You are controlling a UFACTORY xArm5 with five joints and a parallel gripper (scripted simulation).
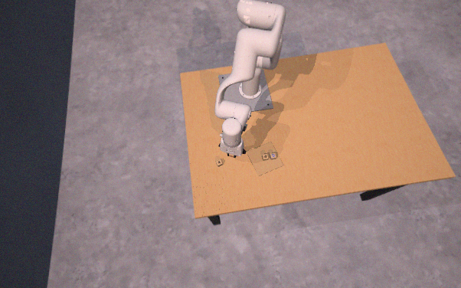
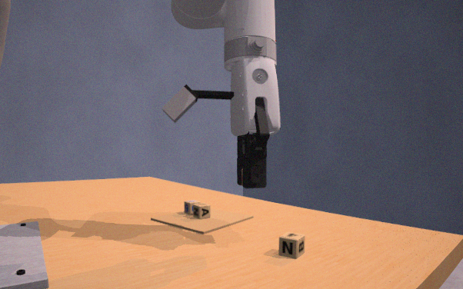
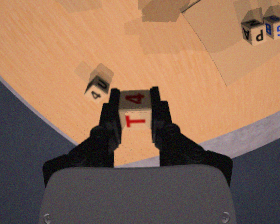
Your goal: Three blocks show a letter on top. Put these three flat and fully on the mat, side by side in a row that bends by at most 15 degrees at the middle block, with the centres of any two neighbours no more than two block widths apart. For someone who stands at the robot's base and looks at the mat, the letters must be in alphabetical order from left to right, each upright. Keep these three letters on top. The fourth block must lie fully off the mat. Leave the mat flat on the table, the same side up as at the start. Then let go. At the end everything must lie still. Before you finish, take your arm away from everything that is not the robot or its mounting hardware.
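Now: the thin tan mat 160 mm to the left of my hand, 100 mm below it and 40 mm ahead of it. Also, from my hand: blue-lettered block: 200 mm to the left, 90 mm below, 40 mm ahead; black-lettered block: 90 mm below, 70 mm to the right; red-lettered block: 10 mm below.
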